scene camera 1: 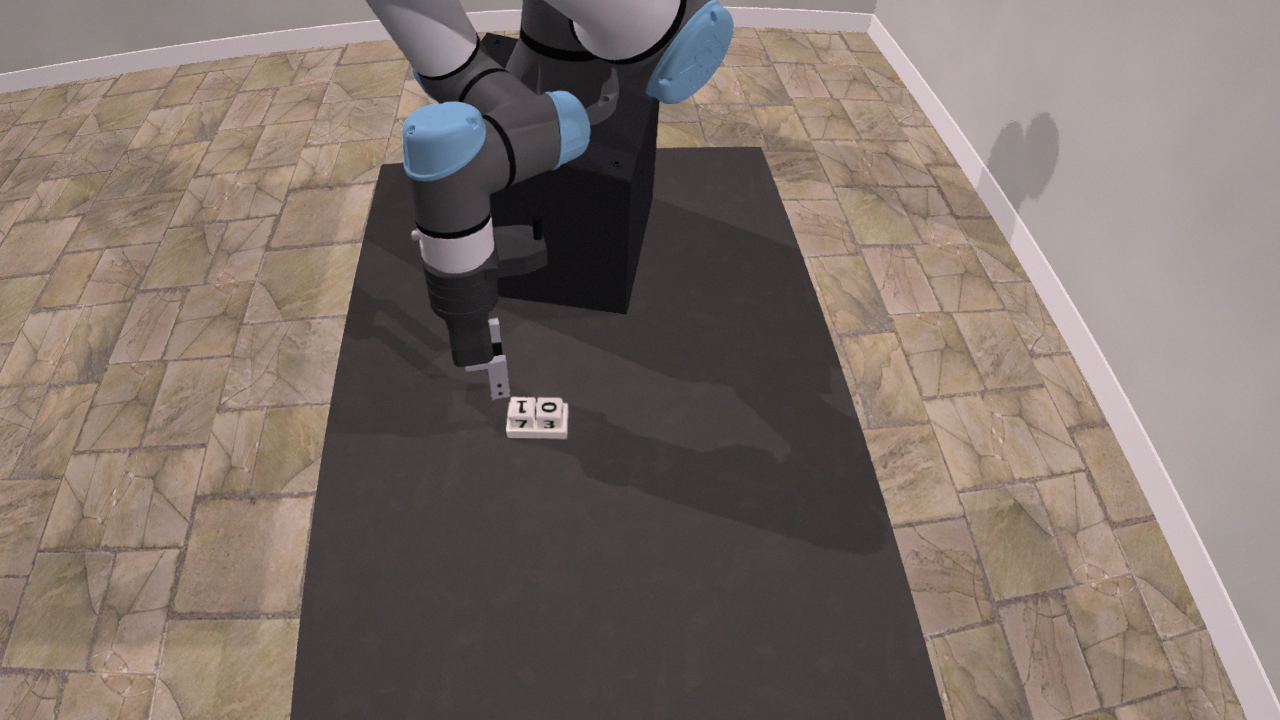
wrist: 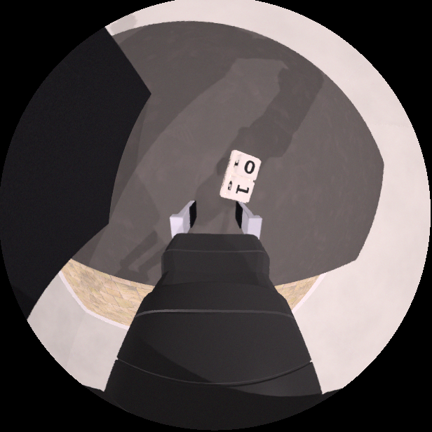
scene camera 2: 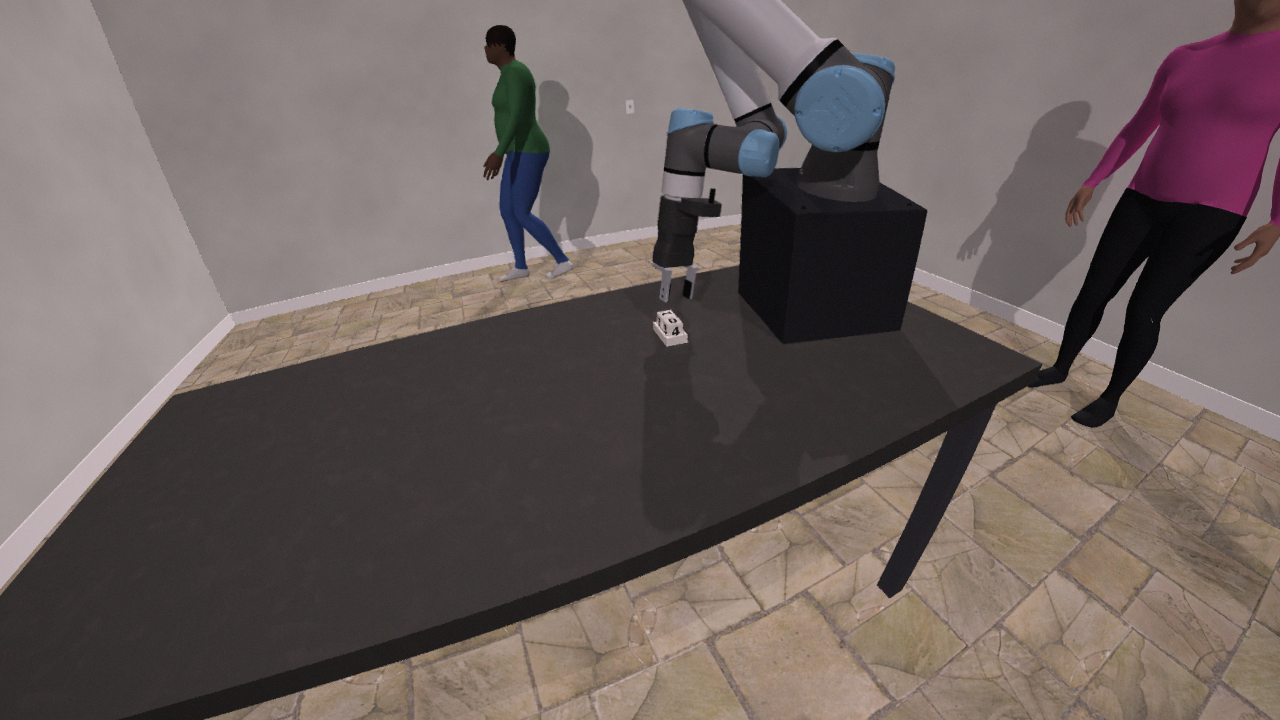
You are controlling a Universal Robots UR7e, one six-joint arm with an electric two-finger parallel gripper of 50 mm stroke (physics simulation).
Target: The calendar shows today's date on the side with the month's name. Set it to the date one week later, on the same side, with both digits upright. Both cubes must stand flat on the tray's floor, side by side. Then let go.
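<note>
A small white tray holds two white cubes side by side. In scene camera 1 the left cube shows an upside-down 1 on top and a 7 on its near side. The right cube shows a 0 on top and a 3 on its near side. In scene camera 2 its end face shows a 4. Far-side digits in the wrist view are too small to read surely. The month's name is not readable. My gripper is open and empty, above and beside the tray, near the left cube's end.
The tray stands on a dark table. The black robot pedestal rises behind it. Two people stand beyond the table in scene camera 2, one in green, one in pink.
</note>
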